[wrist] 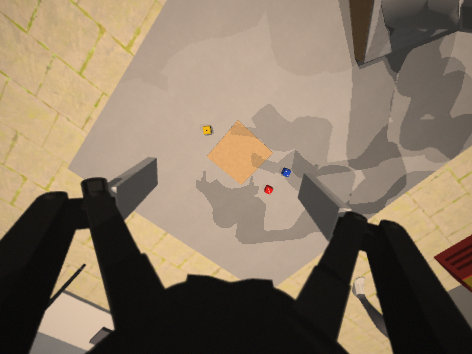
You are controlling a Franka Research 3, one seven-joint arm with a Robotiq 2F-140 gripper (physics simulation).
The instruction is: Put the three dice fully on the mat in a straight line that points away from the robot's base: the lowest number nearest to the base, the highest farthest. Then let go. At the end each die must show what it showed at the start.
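The orange mat (235,160) lies on the table in the middle of the wrist view, turned like a diamond. A yellow die (207,130) is on the table off the mat's upper left side and shows one dark pip. A blue die (286,172) is off the mat's lower right side. A red die (268,189) is below and left of the blue one, also off the mat. The pips on the blue and red dice are too small to read. My gripper (230,178) is wide open and empty, high above the table.
The grey table (165,115) has its edges at the left and bottom, with yellowish stone floor (50,95) beyond. A brown and grey upright structure (360,30) stands at the top right. A dark red object (457,260) shows at the right edge. Shadows of the arm cross the table.
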